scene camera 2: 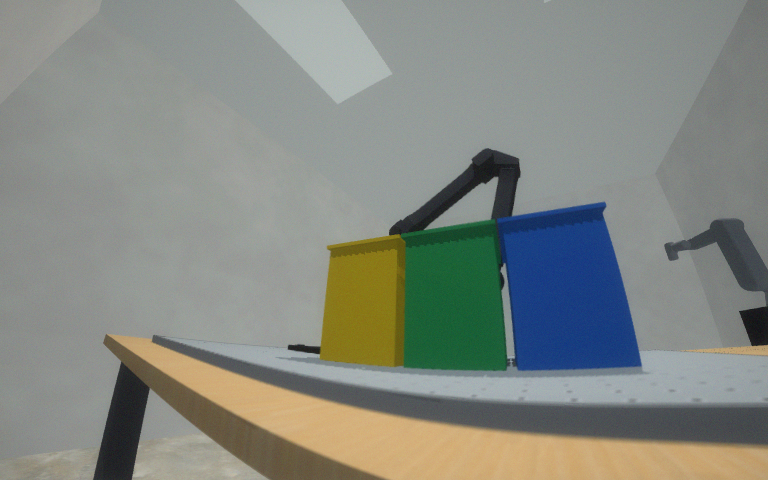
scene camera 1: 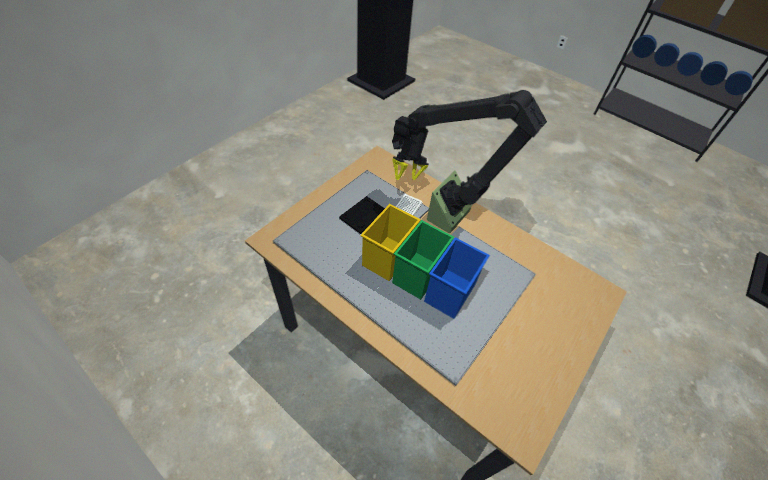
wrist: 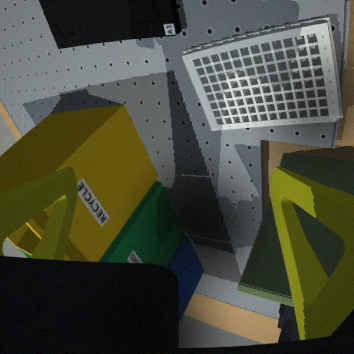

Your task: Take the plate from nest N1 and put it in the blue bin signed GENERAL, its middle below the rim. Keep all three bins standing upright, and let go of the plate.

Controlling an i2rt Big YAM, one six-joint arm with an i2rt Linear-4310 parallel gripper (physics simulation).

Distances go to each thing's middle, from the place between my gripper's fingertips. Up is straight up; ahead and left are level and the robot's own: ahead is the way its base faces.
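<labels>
Positions from my hand: blue bin [scene camera 2: 569,309], 21 cm ahead, 39 cm to the left, 7 cm below; green bin [scene camera 2: 454,320], 22 cm ahead, 26 cm to the left, 7 cm below; yellow bin [scene camera 2: 364,314], 24 cm ahead, 13 cm to the left, 7 cm below. Relative to the black nest [scene camera 1: 363,213], my gripper is 8 cm to the left of it, 15 cm short of it and 15 cm above it.
</labels>
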